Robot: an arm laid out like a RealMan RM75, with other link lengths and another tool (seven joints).
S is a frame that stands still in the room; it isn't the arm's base.
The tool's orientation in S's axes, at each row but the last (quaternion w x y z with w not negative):
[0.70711, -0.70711, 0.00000, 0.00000]
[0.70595, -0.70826, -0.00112, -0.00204]
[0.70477, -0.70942, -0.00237, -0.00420]
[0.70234, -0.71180, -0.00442, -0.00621]
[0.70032, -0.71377, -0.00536, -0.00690]
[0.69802, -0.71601, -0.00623, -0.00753]
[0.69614, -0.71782, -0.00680, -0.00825]
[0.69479, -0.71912, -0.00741, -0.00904]
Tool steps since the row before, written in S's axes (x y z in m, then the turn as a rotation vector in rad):
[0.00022, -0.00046, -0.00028, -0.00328, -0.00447, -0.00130]
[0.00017, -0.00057, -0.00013, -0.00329, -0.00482, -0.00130]
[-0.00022, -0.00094, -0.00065, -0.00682, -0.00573, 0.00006]
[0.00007, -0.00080, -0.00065, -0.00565, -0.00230, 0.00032]
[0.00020, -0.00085, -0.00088, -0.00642, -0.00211, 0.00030]
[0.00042, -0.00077, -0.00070, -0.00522, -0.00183, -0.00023]
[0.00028, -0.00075, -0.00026, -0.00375, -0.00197, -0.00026]
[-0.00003, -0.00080, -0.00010, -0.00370, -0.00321, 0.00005]
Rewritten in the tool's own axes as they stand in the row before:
[0.00022, 0.00028, -0.00046, -0.00328, 0.00130, -0.00447]
[0.00017, 0.00013, -0.00057, -0.00329, 0.00130, -0.00482]
[-0.00022, 0.00065, -0.00094, -0.00680, -0.00009, -0.00575]
[0.00006, 0.00066, -0.00079, -0.00564, -0.00037, -0.00232]
[0.00019, 0.00090, -0.00083, -0.00641, -0.00037, -0.00213]
[0.00041, 0.00073, -0.00075, -0.00522, 0.00018, -0.00183]
[0.00028, 0.00029, -0.00074, -0.00375, 0.00024, -0.00197]
[-0.00003, 0.00013, -0.00080, -0.00369, -0.00003, -0.00322]

